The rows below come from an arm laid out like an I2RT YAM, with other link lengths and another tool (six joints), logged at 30 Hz.
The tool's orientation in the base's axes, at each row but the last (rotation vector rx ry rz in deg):
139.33, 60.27, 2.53
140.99, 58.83, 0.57
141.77, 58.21, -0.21
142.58, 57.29, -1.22
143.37, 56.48, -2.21
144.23, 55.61, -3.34
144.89, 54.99, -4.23
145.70, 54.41, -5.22
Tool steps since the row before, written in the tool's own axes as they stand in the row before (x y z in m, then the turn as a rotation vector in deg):
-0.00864, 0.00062, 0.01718, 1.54, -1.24, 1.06
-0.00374, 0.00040, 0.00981, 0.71, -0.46, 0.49
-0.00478, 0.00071, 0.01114, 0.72, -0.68, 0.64
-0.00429, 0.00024, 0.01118, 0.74, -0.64, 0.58
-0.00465, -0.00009, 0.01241, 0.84, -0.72, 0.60
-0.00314, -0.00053, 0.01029, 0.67, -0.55, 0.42
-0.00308, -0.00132, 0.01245, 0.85, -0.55, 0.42
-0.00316, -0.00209, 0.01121, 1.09, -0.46, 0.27
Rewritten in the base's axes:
-0.00194, -0.01358, -0.01349, 0.47, 1.35, -1.73
-0.00063, -0.00688, -0.00792, 0.29, 0.55, -0.75
-0.00112, -0.00826, -0.00882, 0.18, 0.63, -0.98
-0.00131, -0.00762, -0.00915, 0.21, 0.65, -0.91
-0.00185, -0.00809, -0.01033, 0.24, 0.75, -0.98
-0.00152, -0.00589, -0.00889, 0.20, 0.61, -0.72
-0.00193, -0.00617, -0.01115, 0.33, 0.72, -0.76
-0.00281, -0.00510, -0.01030, 0.56, 0.87, -0.64

